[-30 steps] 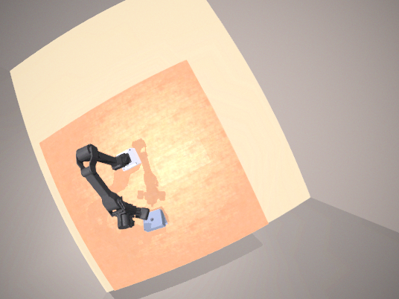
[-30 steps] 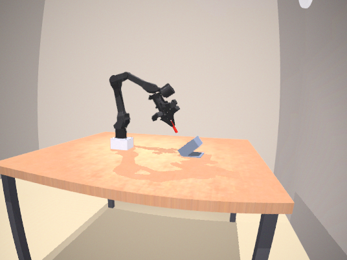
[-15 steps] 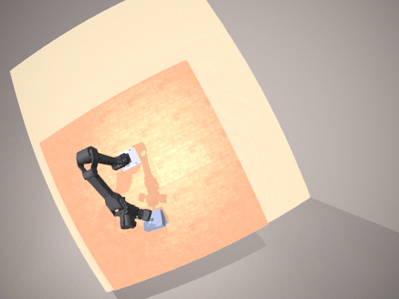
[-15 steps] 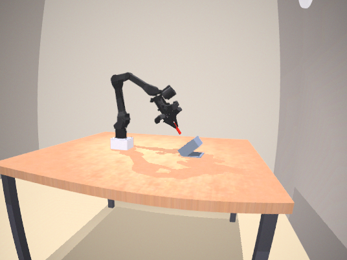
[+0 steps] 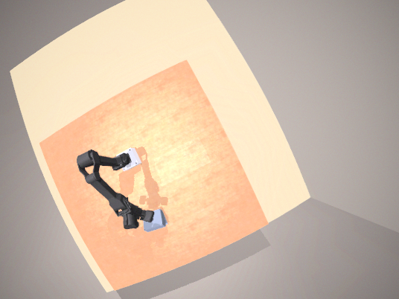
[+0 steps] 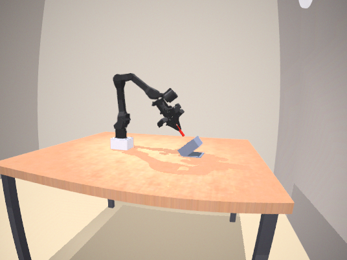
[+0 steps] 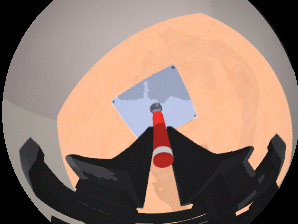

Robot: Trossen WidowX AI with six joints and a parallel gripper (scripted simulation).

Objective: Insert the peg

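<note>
The sloped panel lies 90 mm below my gripper tip and 70 mm ahead of it. Also, from my gripper tip: red peg (10 mm behind, 10 mm above).
</note>
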